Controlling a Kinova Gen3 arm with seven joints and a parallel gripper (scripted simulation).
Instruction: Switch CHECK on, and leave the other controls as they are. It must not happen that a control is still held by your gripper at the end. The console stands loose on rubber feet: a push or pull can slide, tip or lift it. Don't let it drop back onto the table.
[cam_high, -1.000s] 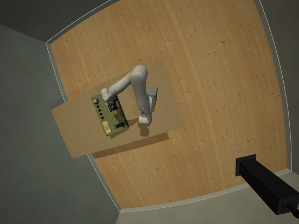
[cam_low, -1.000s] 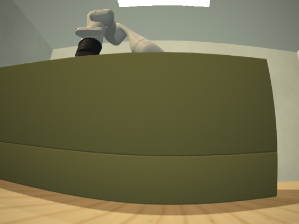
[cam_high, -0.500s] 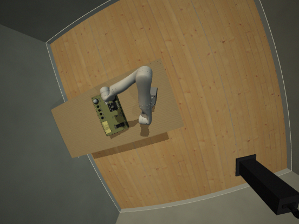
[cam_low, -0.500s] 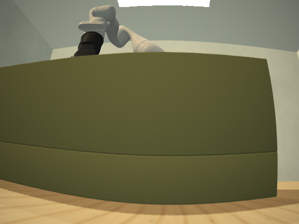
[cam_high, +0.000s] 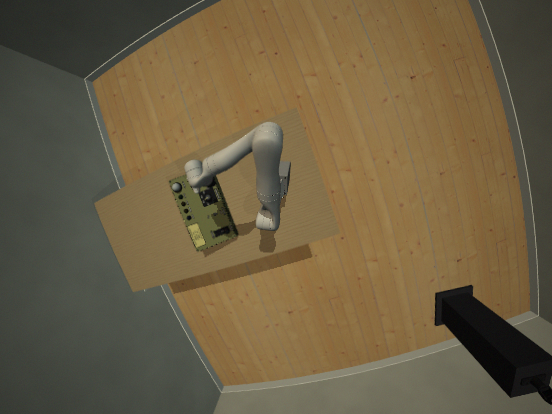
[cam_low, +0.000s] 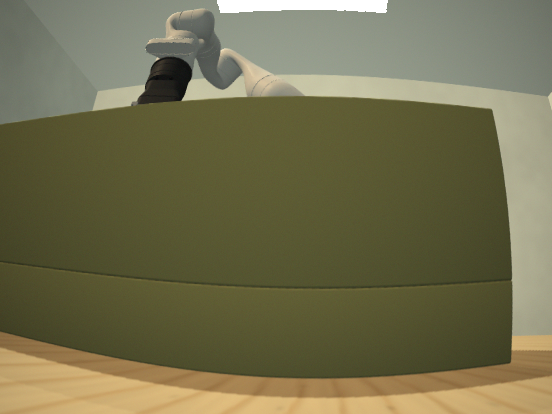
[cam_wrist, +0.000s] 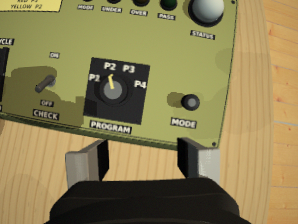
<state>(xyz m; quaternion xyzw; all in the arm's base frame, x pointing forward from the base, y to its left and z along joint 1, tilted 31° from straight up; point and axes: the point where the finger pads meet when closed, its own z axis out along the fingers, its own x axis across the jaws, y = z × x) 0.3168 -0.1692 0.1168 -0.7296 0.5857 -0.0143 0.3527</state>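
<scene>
The check toggle lies 90 mm ahead of my hand, 190 mm to the left of it and 200 mm below it. From my hand the other things lie so: black ball lever: 50 mm ahead, 310 mm to the left, 190 mm below; mode push button: 130 mm ahead, 40 mm to the right, 190 mm below; olive console: 130 mm ahead, 140 mm to the left, 220 mm below.
</scene>
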